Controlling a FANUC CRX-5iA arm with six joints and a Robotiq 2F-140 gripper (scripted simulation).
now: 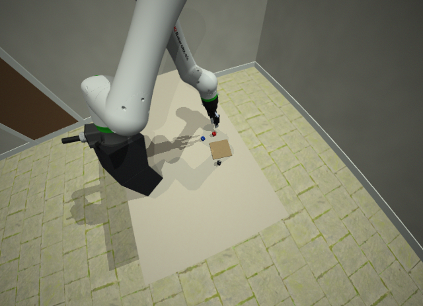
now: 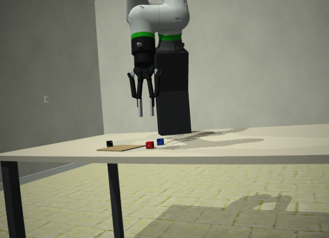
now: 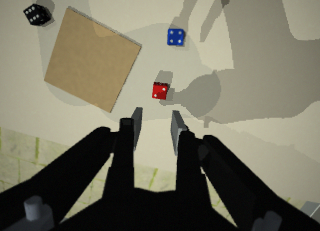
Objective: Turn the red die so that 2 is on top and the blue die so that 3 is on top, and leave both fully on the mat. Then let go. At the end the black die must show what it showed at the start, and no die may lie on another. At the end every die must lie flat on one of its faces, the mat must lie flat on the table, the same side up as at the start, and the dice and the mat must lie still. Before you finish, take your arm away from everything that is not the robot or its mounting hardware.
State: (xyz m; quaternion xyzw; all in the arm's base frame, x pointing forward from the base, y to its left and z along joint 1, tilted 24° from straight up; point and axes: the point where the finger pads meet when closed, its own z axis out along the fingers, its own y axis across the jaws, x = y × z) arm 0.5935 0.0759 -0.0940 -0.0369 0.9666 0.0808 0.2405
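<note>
Right now my hand is 14 cm above the red die and 1 cm past it. Round my hand: blue die 14 cm below, 10 cm behind, 1 cm to the left; black die 23 cm to the right, 14 cm below, 9 cm behind; brown mat 15 cm below, 13 cm to the right, 3 cm behind.
</note>
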